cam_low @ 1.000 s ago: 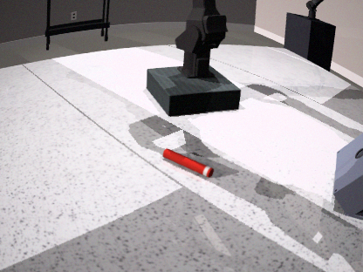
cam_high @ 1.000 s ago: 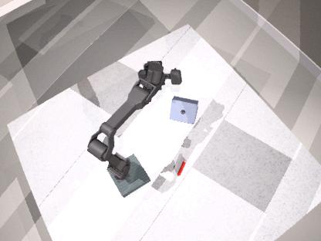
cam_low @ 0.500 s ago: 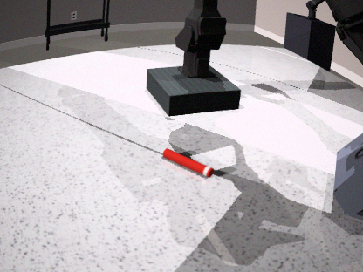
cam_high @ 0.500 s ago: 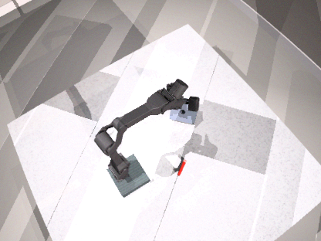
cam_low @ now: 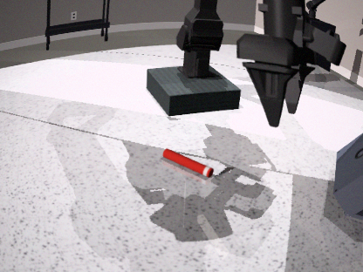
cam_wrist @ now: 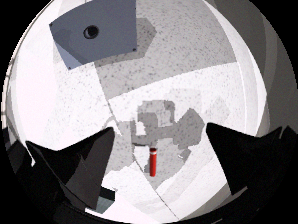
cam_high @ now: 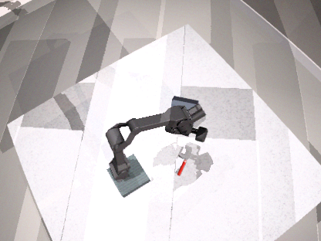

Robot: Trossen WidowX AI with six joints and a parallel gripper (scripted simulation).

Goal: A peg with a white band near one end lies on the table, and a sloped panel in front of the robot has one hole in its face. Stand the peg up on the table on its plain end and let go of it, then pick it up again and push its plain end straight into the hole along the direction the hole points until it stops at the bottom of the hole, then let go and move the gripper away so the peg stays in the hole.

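The red peg lies 80 mm behind my gripper tip, 70 mm to the right of it and 110 mm below it. Round my gripper tip: grey-blue sloped panel: 70 mm ahead, 160 mm to the left, 60 mm below.
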